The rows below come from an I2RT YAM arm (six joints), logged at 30 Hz.
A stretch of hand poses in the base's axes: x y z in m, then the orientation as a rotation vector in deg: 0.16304, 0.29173, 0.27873, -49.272, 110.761, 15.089; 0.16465, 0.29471, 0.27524, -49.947, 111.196, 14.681; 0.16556, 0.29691, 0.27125, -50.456, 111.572, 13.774; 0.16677, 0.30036, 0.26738, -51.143, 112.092, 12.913; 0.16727, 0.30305, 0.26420, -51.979, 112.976, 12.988; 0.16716, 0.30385, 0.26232, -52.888, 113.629, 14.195; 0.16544, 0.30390, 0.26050, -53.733, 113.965, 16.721; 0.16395, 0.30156, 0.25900, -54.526, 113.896, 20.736; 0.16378, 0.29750, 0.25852, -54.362, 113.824, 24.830; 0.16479, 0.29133, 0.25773, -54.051, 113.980, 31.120; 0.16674, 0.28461, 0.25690, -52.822, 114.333, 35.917; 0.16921, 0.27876, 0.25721, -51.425, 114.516, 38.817
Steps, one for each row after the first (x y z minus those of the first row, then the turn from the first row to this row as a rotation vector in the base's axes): 0.00161, 0.00298, -0.00349, -0.722, 0.333, 0.198; 0.00252, 0.00518, -0.00748, -1.653, 0.418, 0.093; 0.00373, 0.00863, -0.01135, -2.686, 0.678, 0.098; 0.00423, 0.01132, -0.01453, -3.319, 1.612, 0.500; 0.00412, 0.01212, -0.01641, -3.218, 2.743, 1.453; 0.00240, 0.01217, -0.01823, -2.190, 4.057, 2.955; 0.00091, 0.00983, -0.01973, -0.140, 5.584, 5.104; 0.00074, 0.00577, -0.02021, 2.391, 7.064, 6.650; 0.00175, -0.00040, -0.02100, 6.138, 9.695, 8.929; 0.00370, -0.00712, -0.02183, 9.343, 11.875, 9.966; 0.00617, -0.01297, -0.02152, 11.588, 13.131, 10.179
